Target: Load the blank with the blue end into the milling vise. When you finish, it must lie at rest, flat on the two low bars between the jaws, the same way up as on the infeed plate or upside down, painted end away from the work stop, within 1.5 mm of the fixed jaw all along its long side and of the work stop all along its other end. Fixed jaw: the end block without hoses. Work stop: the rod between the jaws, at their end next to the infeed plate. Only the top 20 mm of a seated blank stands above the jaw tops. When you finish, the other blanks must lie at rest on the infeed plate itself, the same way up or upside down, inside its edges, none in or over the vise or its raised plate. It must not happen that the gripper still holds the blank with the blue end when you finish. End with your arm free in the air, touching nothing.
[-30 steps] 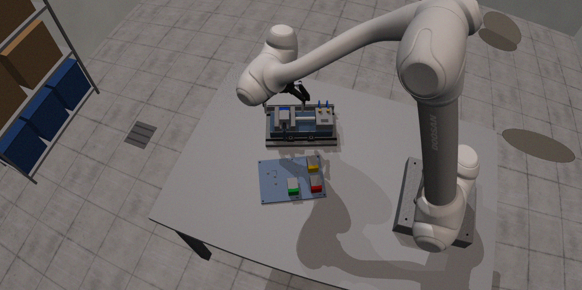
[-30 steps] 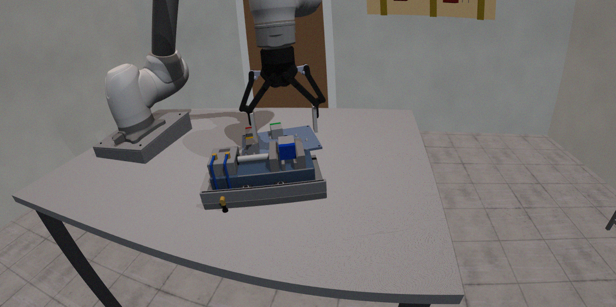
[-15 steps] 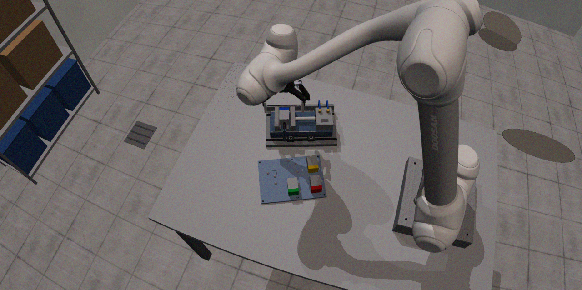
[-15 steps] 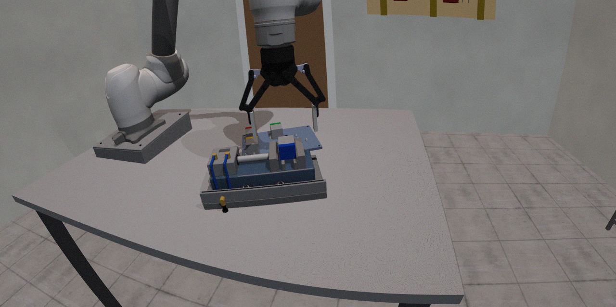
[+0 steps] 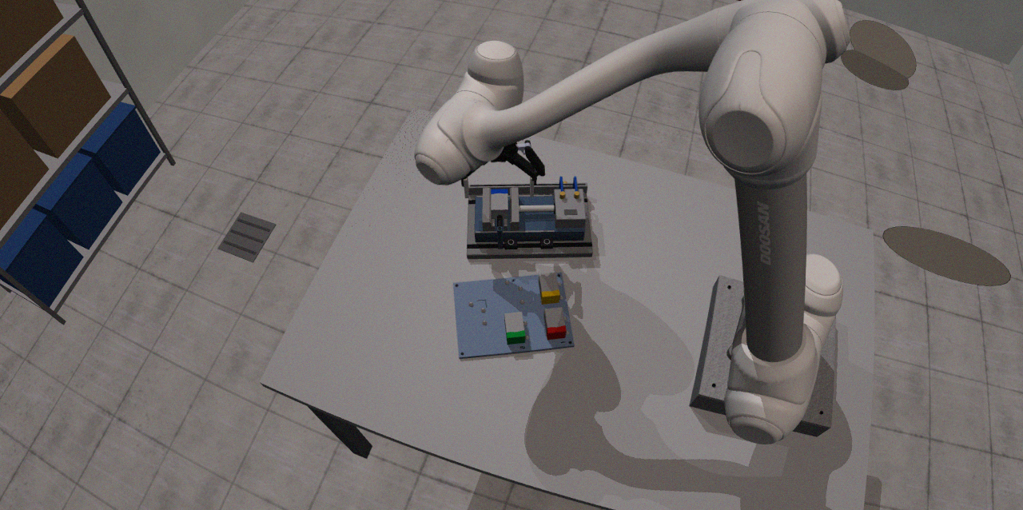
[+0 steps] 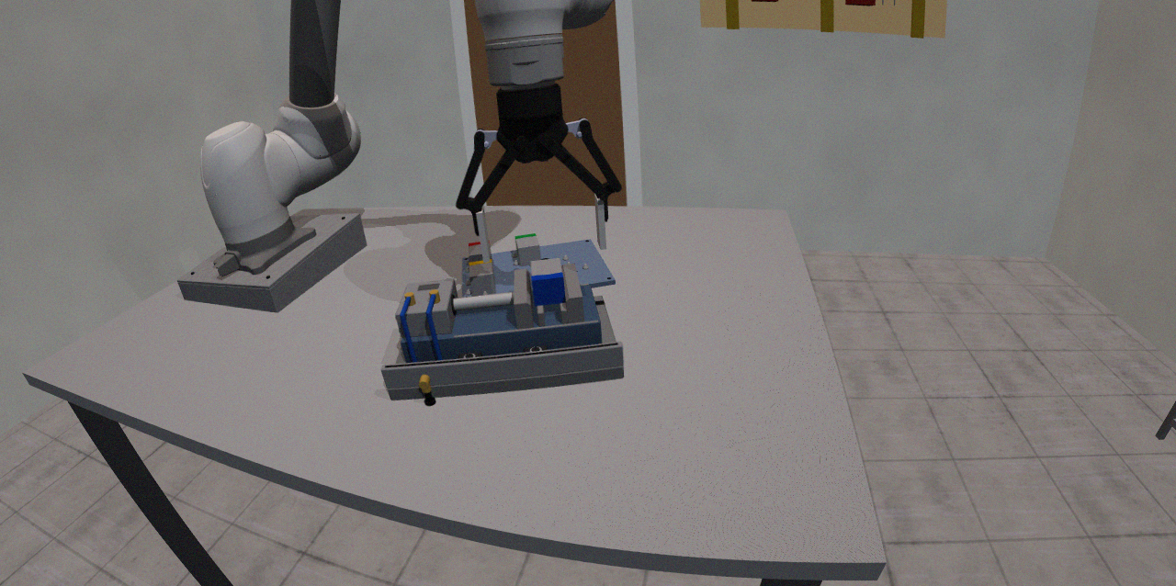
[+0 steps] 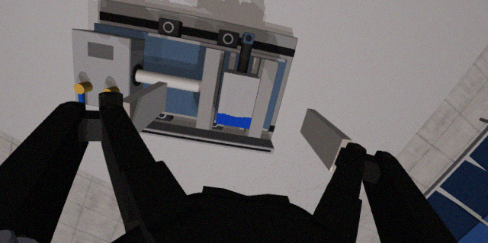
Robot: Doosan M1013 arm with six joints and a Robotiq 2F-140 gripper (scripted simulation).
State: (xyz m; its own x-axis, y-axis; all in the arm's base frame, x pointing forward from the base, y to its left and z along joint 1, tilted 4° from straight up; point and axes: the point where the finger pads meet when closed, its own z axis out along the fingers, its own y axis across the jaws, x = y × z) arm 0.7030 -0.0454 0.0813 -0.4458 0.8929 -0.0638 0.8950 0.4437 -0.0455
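Now: hand 5 cm above the blue-ended blank. Also, from my hand: black work stop rod (6 cm below, 4 cm to the left, 2 cm behind); then moving jaw (7 cm below, 3 cm behind, 2 cm to the right); then fixed jaw (7 cm below, 3 cm ahead, 1 cm to the left).
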